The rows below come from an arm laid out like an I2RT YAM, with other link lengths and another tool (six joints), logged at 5 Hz.
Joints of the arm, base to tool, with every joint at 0 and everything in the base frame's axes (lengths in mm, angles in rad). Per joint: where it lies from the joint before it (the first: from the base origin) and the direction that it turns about. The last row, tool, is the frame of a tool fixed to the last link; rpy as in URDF.
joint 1: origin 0 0 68.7 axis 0 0 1
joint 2: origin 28 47.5 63.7 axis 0 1 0
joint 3: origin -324.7 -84.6 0 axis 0 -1 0
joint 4: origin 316 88.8 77.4 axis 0 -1 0
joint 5: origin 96.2 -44.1 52.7 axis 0 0 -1
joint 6: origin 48.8 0 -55.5 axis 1 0 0
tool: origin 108 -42 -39 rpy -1.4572 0.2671 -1.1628
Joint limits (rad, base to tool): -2.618..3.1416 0..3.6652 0..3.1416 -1.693..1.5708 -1.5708..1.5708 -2.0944..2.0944
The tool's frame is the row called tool.
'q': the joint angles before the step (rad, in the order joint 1, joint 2, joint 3, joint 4, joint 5, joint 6). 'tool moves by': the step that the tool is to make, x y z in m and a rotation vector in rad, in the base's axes. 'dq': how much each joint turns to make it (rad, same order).
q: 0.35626 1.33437 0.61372 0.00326 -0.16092 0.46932
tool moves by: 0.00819 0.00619 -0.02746 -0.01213 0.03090 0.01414
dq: 0.00578 0.10637 0.00408 0.06812 -0.00587 -0.00605
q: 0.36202 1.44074 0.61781 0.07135 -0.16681 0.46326
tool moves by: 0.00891 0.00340 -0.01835 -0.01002 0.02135 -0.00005
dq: 0.00087 0.08314 0.01795 0.04156 0.00191 -0.00067
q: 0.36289 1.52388 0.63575 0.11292 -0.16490 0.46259
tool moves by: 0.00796 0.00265 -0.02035 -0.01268 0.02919 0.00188
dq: -0.00074 0.08735 0.02413 0.03095 -0.00077 -0.00296
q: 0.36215 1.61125 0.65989 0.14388 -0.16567 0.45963
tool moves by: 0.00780 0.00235 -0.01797 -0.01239 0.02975 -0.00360
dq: -0.00044 0.07996 0.03162 0.01640 0.00292 0.00162
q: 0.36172 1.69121 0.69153 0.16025 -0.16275 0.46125
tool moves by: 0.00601 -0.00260 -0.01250 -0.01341 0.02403 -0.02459
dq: -0.00634 0.05338 0.02480 0.00310 0.01512 0.01115
